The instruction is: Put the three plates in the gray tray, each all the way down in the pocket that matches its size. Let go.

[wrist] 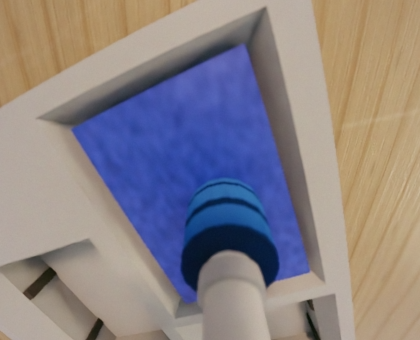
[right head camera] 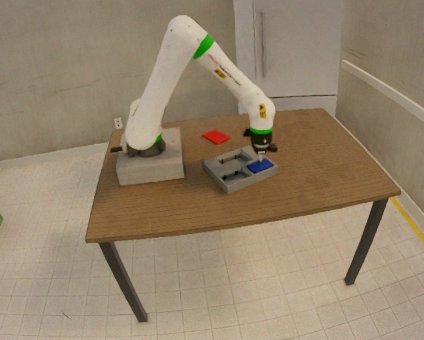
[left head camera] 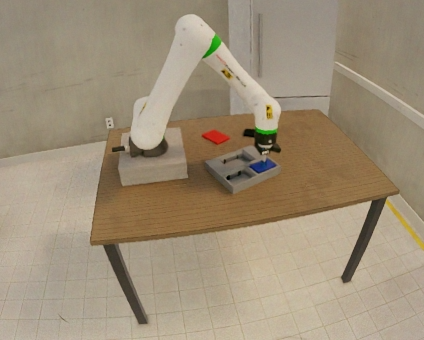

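Seen in the pictures: hand, tool point: (wrist: 222, 198) (right head camera: 260, 168) (left head camera: 263, 168); arm's base, link origin: (right head camera: 150, 148) (left head camera: 152, 148).
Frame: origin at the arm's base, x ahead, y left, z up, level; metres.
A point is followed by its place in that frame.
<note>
The suction cup (left head camera: 265, 159) (right head camera: 260, 159) (wrist: 227, 215) is on top of the blue plate (left head camera: 259, 167) @(x 0.440, y -0.208, z -0.058 m) (right head camera: 255, 168) @(x 0.435, y -0.214, z -0.058 m) (wrist: 185, 125) @(x 0.496, y -0.191, z -0.058 m) and holds it. The blue plate lies about level inside the right-hand pocket of the gray tray (left head camera: 232, 187) @(x 0.287, y -0.302, z -0.063 m) (right head camera: 228, 188) @(x 0.293, y -0.304, z -0.068 m) (wrist: 310, 100) @(x 0.501, y -0.232, z -0.057 m), with its top below the rim; whether it touches the pocket floor is hidden. Strips of pocket wall show along two of its sides in the wrist view. The red plate (left head camera: 216, 136) @(x 0.344, y 0.166, z -0.086 m) (right head camera: 216, 136) @(x 0.344, y 0.166, z -0.087 m) lies flat on the table behind the tray. A black plate (left head camera: 248, 133) @(x 0.517, y 0.149, z -0.086 m) (right head camera: 247, 133) @(x 0.509, y 0.149, z -0.086 m) shows partly behind the wrist.
The tray's other two pockets hold no plate and have small dark parts in them. The robot's gray base block (left head camera: 152, 172) @(x -0.016, y -0.132, z -0.044 m) (right head camera: 150, 171) @(x -0.010, y -0.132, z -0.040 m) stands left of the tray on the wooden table (left head camera: 300, 195) @(x 0.556, y -0.398, z -0.096 m) (right head camera: 300, 195) @(x 0.574, y -0.400, z -0.096 m). A gray cabinet (left head camera: 295, 45) (right head camera: 300, 45) stands behind the table.
</note>
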